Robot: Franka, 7 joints.
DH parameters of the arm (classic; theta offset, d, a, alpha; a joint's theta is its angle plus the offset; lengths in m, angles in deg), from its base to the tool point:
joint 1: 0 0.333 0 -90
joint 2: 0 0 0 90
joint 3: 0 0.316 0.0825 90
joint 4: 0 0 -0.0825 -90
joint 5: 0 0.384 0 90
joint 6: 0 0 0.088 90
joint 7: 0 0.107 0 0
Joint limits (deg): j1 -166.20..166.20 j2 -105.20..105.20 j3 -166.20..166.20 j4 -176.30..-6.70 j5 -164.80..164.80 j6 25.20..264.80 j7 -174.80..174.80
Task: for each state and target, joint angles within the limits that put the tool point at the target. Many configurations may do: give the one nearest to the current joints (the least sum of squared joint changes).
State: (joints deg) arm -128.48 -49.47 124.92 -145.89 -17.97 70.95 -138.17
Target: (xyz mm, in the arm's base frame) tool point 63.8 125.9 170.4
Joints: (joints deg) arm -100.39 -31.64 163.77 -154.72 7.34 56.56 -138.17
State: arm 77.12 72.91 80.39 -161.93 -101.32 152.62 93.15
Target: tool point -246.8 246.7 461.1
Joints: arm 27.40 96.02 98.01 -156.48 -102.00 171.10 93.15
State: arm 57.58 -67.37 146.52 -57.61 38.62 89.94 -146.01
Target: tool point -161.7 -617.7 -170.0
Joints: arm 80.94 -98.21 164.48 -43.99 44.20 110.23 -146.01
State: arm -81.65 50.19 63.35 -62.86 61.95 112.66 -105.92
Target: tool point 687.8 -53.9 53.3
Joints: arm -48.27 85.13 51.50 -78.64 60.74 118.23 -105.92
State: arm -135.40 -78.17 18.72 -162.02 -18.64 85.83 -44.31
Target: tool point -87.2 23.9 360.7
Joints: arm -162.24 -68.71 -5.91 -176.30 -18.39 46.50 -44.31
